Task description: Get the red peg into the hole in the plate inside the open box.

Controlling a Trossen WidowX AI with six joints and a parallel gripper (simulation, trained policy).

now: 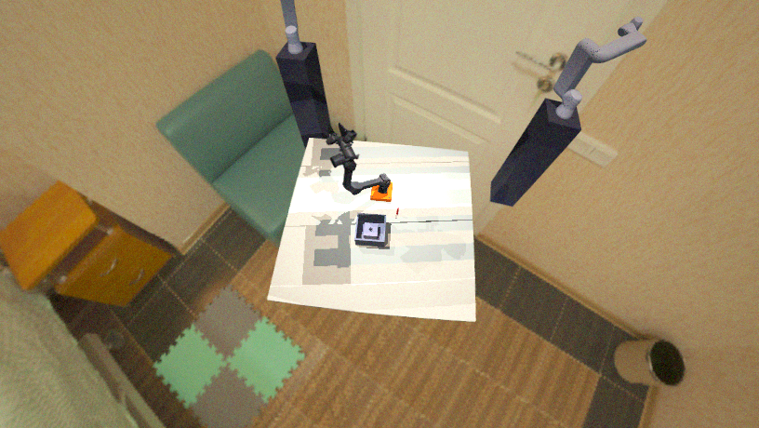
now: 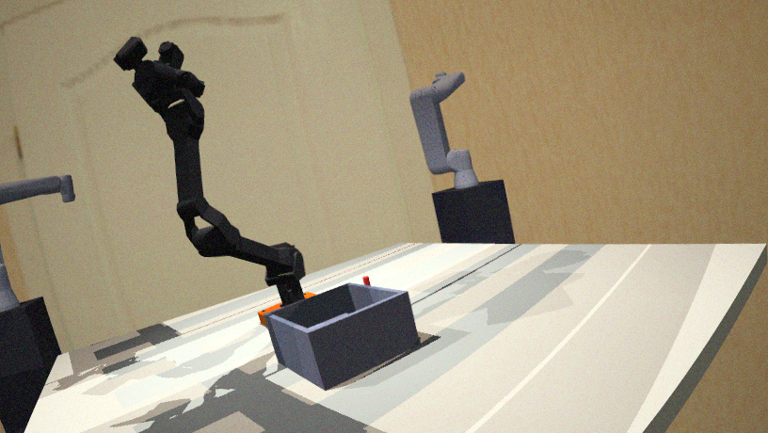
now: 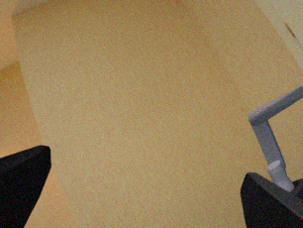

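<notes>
The red peg lies 61 cm below my gripper tip, 41 cm to the left of it and 12 cm ahead of it. Also, from my gripper tip: box: 63 cm below, 30 cm ahead, 27 cm to the left; plate: 61 cm below, 30 cm ahead, 27 cm to the left.
</notes>
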